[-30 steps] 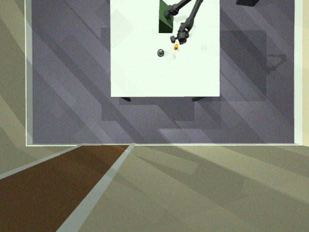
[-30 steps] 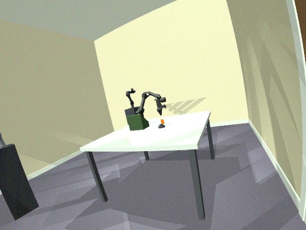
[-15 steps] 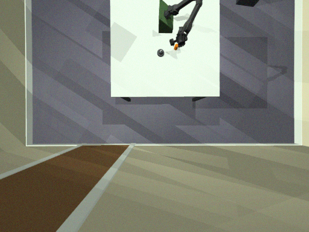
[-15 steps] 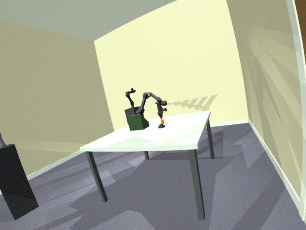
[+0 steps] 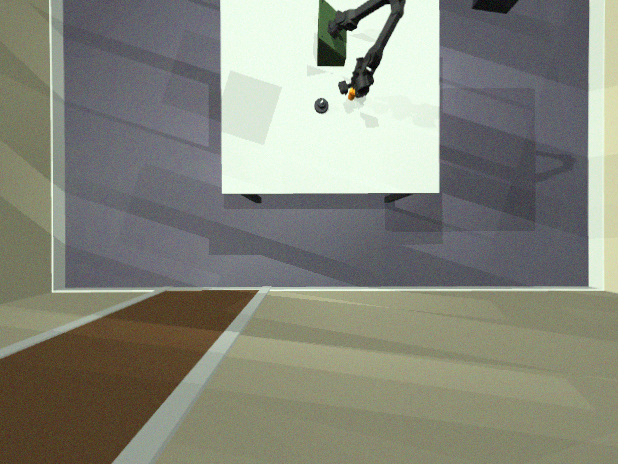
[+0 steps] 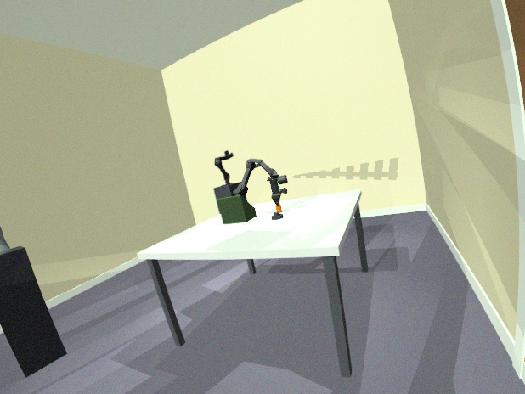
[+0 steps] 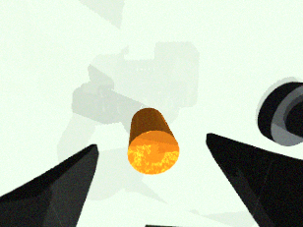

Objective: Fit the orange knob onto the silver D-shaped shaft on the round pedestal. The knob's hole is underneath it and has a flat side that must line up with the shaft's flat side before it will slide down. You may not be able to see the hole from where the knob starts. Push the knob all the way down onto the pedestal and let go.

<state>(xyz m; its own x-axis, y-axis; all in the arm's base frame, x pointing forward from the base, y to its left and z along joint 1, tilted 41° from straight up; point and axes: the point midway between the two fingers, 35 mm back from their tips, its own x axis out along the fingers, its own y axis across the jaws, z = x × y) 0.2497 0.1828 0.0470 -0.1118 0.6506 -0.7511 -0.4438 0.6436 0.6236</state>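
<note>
Now: the orange knob 1 cm below my gripper tip. Round my gripper tip: pedestal (8 cm ahead, 17 cm to the right, 2 cm below).
</note>
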